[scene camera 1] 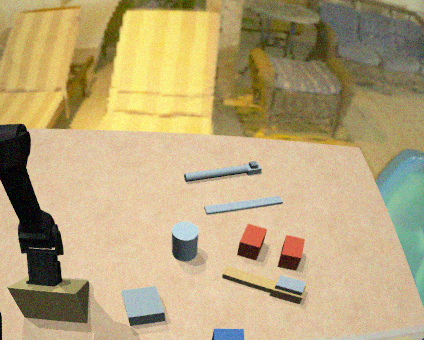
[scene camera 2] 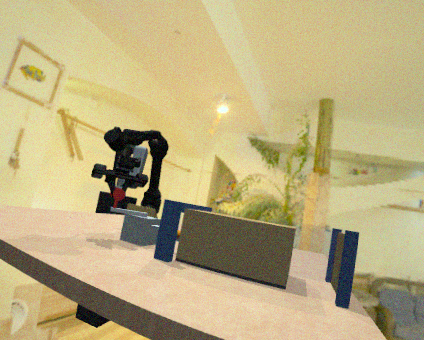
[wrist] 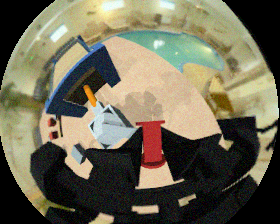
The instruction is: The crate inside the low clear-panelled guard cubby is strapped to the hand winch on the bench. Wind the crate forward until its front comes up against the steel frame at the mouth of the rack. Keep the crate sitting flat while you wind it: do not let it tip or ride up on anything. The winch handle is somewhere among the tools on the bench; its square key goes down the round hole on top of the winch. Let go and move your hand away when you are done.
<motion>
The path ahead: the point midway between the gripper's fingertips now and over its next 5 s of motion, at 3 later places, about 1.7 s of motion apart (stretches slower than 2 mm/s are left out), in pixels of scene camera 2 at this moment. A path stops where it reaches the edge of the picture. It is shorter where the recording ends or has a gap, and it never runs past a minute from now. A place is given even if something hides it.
The gripper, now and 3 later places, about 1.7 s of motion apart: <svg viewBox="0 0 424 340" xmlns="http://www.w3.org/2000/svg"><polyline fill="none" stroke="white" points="117,198 124,201 151,206 173,209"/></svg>
</motion>
